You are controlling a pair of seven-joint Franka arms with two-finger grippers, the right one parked.
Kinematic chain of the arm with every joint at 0, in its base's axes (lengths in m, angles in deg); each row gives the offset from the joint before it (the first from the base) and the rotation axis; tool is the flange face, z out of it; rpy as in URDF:
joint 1: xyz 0 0 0.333 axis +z
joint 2: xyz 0 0 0 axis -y
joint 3: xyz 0 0 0.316 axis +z
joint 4: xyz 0.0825 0 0 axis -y
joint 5: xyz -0.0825 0 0.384 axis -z
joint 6: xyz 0 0 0 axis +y
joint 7: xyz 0.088 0 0 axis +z
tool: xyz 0 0 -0.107 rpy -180 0 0
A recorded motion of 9 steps. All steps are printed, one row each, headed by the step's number.
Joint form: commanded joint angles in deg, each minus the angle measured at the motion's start. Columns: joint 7, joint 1, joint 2, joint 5, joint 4, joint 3, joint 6.
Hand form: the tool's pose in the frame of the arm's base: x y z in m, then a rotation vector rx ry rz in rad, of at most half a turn. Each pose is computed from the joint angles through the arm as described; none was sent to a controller.
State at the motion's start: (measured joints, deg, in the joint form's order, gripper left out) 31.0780 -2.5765 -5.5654 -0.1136 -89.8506 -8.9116 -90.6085
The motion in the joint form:
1: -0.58 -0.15 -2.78 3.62 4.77 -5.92 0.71
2: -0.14 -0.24 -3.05 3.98 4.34 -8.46 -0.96
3: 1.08 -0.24 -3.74 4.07 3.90 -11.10 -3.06
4: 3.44 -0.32 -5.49 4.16 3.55 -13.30 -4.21
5: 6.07 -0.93 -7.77 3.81 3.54 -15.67 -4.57
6: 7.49 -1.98 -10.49 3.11 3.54 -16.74 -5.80
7: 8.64 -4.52 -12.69 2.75 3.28 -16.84 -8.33
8: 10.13 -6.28 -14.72 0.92 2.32 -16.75 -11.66
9: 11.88 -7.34 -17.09 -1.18 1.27 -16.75 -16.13
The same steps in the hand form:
1: 0.5693 -0.1756 0.5840 3.0514 0.3510 -0.1412
2: 0.5646 -0.2012 0.5813 3.0399 0.2944 -0.1261
3: 0.5612 -0.2265 0.5752 3.0264 0.2603 -0.1114
4: 0.5607 -0.2481 0.5579 3.0172 0.2672 -0.1474
5: 0.5569 -0.2749 0.5375 3.0190 0.2622 -0.2043
6: 0.5585 -0.2948 0.5128 3.0228 0.2491 -0.2442
7: 0.5552 -0.3224 0.4917 3.0189 0.2171 -0.2515
8: 0.5557 -0.3397 0.4667 3.0336 0.2124 -0.2297
9: 0.5606 -0.3520 0.4389 3.0391 0.2265 -0.1890

